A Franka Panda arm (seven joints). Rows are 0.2 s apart.
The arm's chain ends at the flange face. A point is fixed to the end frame.
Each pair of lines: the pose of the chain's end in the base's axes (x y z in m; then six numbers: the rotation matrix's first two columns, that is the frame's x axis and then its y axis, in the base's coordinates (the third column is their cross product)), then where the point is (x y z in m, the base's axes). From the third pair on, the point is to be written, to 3 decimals.
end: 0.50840 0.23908 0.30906 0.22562 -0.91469 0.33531 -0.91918 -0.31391 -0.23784
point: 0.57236 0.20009 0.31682
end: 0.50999 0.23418 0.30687 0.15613 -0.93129 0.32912 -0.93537 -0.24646 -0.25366
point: 0.57095 0.19073 0.31512
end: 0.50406 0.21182 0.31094 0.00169 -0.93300 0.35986 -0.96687 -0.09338 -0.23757
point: 0.557 0.159 0.320
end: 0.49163 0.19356 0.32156 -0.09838 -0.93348 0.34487 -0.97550 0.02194 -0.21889
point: 0.538 0.135 0.329
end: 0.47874 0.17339 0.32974 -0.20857 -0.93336 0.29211 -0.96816 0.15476 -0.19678
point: 0.518 0.109 0.333
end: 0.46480 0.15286 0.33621 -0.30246 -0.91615 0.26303 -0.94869 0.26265 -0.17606
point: 0.497 0.085 0.336
